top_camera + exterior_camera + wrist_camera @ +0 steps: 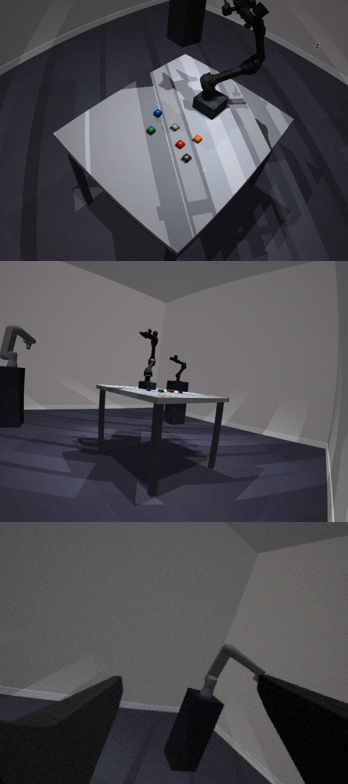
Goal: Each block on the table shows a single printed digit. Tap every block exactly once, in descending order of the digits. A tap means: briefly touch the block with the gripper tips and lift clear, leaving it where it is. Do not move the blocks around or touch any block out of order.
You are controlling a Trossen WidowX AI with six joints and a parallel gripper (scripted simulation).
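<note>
The black block lies 48 cm ahead of my gripper tip, 31 cm to the left of it and 63 cm below it. The rest, counted from my gripper tip: grey block 40 cm ahead, 12 cm to the left, 63 cm below; orange block 36 cm ahead, 25 cm to the left, 63 cm below; blue block 41 cm ahead, 1 cm to the right, 63 cm below.
</note>
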